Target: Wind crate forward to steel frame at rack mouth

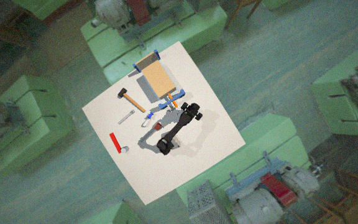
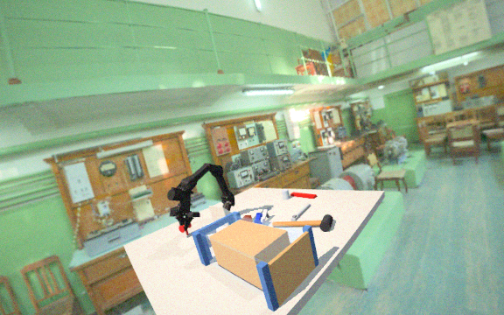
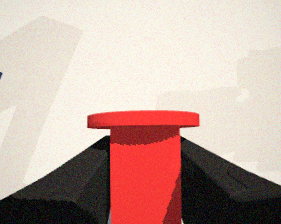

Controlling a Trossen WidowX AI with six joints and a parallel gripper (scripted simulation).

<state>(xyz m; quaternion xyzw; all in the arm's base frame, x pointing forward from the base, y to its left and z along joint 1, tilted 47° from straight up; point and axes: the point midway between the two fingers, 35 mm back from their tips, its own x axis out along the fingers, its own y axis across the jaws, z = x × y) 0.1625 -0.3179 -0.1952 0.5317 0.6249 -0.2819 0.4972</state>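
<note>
My gripper tip is now 17 cm short of the blue steel frame, 11 cm to the right of it and 3 cm above it. From my gripper tip the other things lie so: red knob (1 cm behind, 2 cm to the left); then winch (1 cm behind, 11 cm to the left, 10 cm below); then clear-panelled cubby (41 cm ahead, 10 cm to the left, 2 cm below).
</note>
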